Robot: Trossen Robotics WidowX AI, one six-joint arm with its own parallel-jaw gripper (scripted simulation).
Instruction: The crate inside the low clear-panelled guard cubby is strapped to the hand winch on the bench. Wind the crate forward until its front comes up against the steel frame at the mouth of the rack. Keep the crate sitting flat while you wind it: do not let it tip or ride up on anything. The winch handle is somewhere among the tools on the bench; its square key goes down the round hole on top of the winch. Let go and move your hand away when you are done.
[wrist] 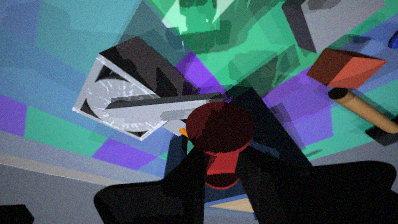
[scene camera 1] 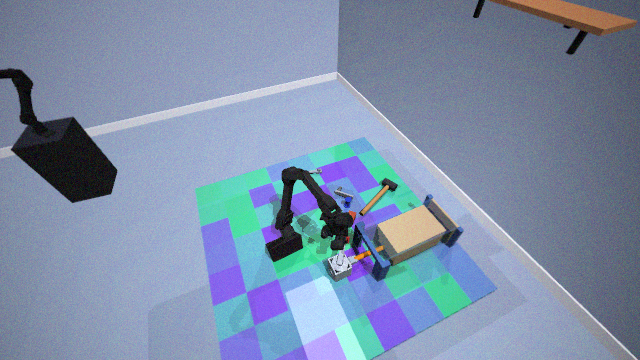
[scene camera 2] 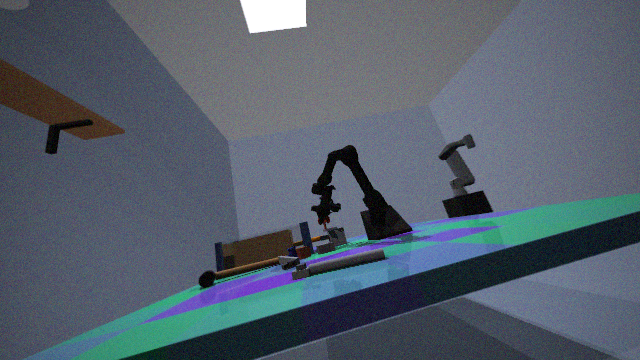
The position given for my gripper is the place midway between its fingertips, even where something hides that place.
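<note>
You'd find my gripper (wrist: 215, 142) here, and along with it a winch (wrist: 145, 75), a blue frame (wrist: 270, 137) and a red block (wrist: 333, 68). There's a wrench (scene camera 2: 301, 271) too, but in the wrist view the wrench is out of frame.
</note>
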